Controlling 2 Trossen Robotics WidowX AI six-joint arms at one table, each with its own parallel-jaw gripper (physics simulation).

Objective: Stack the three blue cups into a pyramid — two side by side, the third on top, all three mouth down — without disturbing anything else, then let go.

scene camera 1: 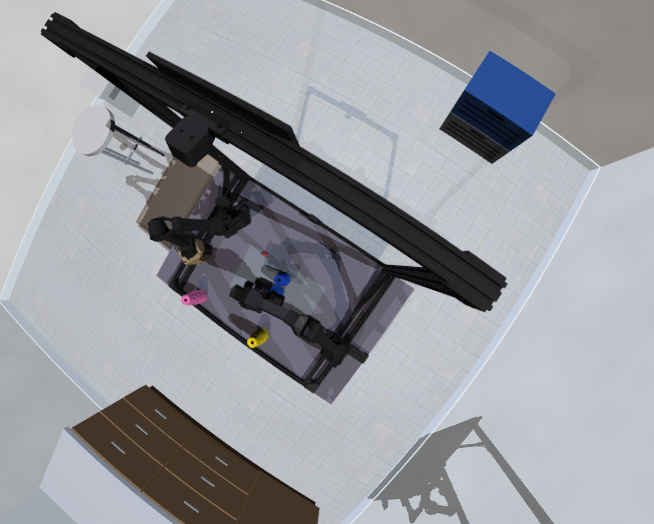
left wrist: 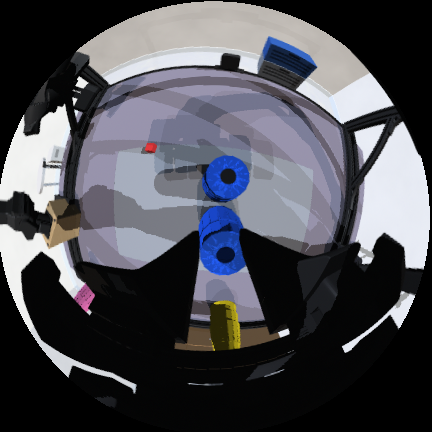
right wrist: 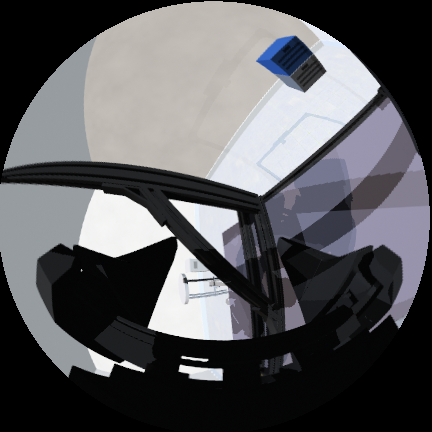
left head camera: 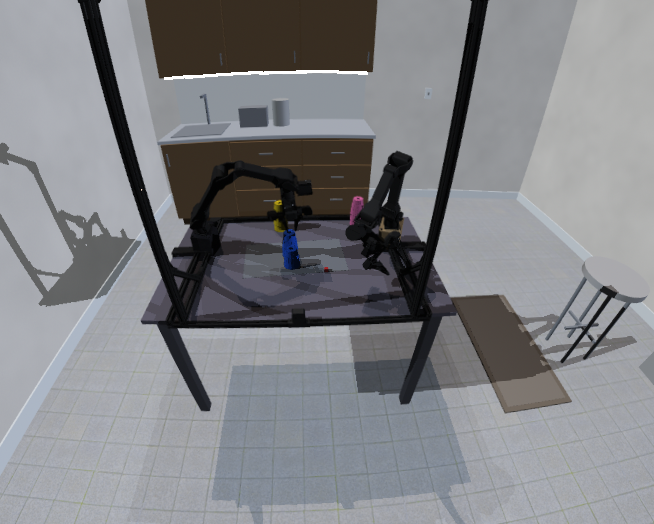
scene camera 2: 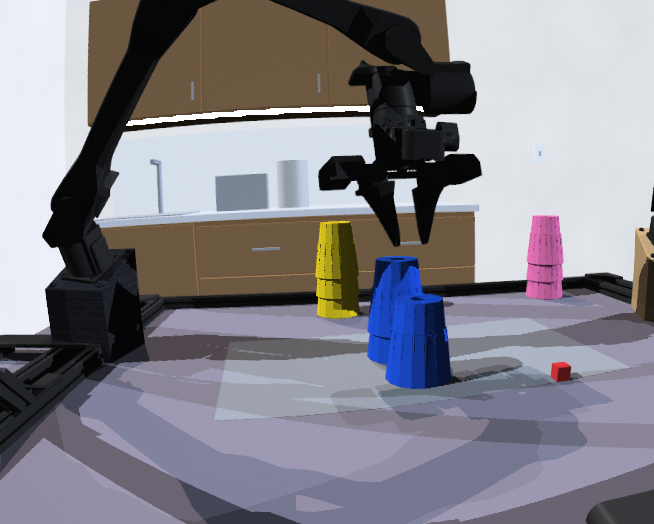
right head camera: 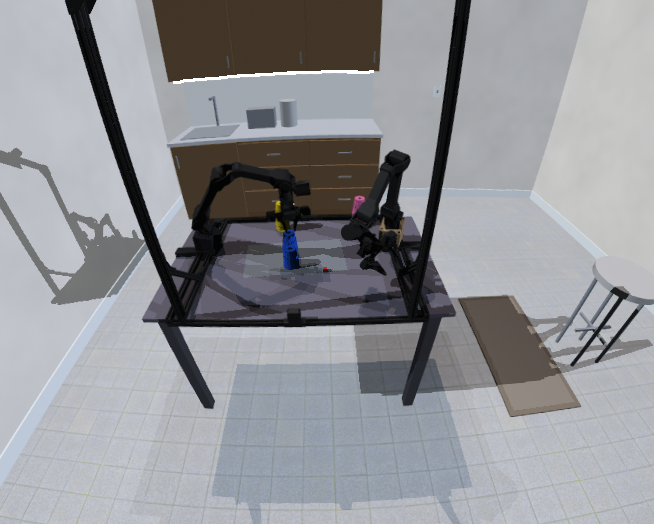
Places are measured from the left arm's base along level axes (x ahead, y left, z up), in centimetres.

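Where they show: left gripper, fingertip midpoint: (left wrist: 219,234) (left head camera: 291,231) (scene camera 2: 411,245) (right head camera: 290,232); right gripper, fingertip midpoint: (scene camera 1: 234,195) (right wrist: 228,242) (left head camera: 396,267) (right head camera: 393,267); left arm's base at its link origin: (scene camera 1: 334,353) (left head camera: 203,229) (scene camera 2: 90,268) (right head camera: 205,229); right arm's base at its link origin: (scene camera 1: 189,251) (left wrist: 46,223) (left head camera: 391,223) (right head camera: 392,223).
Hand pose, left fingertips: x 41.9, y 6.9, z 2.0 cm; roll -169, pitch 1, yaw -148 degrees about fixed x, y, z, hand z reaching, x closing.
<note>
Things, the pixels of their top centre, and the offset from my left fingertips. Level surfaces: height alone.
- pale mat at its surface level: dz -13.8 cm
- third blue cup at its top centre: (scene camera 2: 397,286) (left wrist: 223,238) dx -1.9, dy +1.5, dz -5.1 cm
- red cube at its top centre: (scene camera 2: 561,364) (left wrist: 148,146) dx +17.2, dy -4.7, dz -12.2 cm
- yellow cup stack at its top centre: (scene camera 2: 334,222) (left wrist: 228,356) (scene camera 1: 252,342) (left head camera: 278,203) dx -15.4, dy +21.4, dz +1.4 cm
- pink cup stack at its top centre: (scene camera 2: 545,215) (left wrist: 77,307) (right head camera: 359,197) (left head camera: 358,198) (scene camera 1: 185,300) dx +20.8, dy +39.3, dz +1.4 cm
One blue cup (scene camera 2: 419,343) (left wrist: 239,167) stands mouth down on the pale mat (scene camera 2: 262,382). Close behind it in scene camera 2, another blue cup (scene camera 2: 390,305) (left wrist: 212,257) is nested mouth down over a third blue cup (scene camera 2: 378,349), whose lower rim shows beneath it. The front cup covers part of this pair. My left gripper (scene camera 2: 410,243) (left wrist: 219,234) is partly open and empty, pointing down just above the top of the nested pair. My right gripper (left head camera: 376,268) (right wrist: 228,242) is wide open and empty, over the right side of the table in the left head camera.
A red cube (scene camera 2: 560,371) (left wrist: 150,147) lies right of the front cup in scene camera 2. A yellow cup stack (scene camera 2: 337,262) (left wrist: 225,325) stands behind on the left and a pink cup stack (scene camera 2: 544,251) (scene camera 1: 194,297) at the back right. Black frame rails edge the table.
</note>
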